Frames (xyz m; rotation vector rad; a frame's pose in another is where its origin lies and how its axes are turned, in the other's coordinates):
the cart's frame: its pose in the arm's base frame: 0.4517 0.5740 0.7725 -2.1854 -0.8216 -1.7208
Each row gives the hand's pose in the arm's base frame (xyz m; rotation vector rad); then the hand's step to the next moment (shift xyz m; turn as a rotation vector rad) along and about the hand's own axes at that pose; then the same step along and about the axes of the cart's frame.
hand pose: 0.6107 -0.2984 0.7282 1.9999 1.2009 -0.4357
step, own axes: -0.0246 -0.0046 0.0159 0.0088 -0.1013 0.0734
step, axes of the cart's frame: -0.0067 0.0127 -0.0259 -0.1094 -0.0405 -0.0461
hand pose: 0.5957 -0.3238 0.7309 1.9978 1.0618 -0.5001
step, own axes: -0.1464 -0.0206 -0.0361 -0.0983 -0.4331 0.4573
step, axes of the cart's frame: 0.0759 -0.0095 -0.1316 -0.5277 -0.0655 -0.3515
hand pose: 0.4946 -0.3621 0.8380 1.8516 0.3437 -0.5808
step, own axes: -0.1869 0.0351 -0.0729 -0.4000 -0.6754 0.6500
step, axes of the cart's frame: 0.1415 -0.0986 -0.1083 -0.6881 -0.2442 -0.7110
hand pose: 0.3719 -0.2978 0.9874 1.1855 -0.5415 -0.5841
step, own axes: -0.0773 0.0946 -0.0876 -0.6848 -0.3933 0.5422
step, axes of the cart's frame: 0.0963 -0.0948 0.0658 -0.4040 -0.5448 -0.6764
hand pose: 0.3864 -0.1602 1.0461 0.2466 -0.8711 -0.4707
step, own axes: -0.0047 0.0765 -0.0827 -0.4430 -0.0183 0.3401
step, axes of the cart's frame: 0.0087 -0.0134 0.1116 -0.1104 -0.4629 -0.2930
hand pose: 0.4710 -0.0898 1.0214 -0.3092 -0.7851 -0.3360
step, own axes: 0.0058 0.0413 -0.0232 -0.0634 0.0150 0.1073
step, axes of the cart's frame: -0.0036 -0.0049 0.0473 0.0253 -0.1092 -0.0566
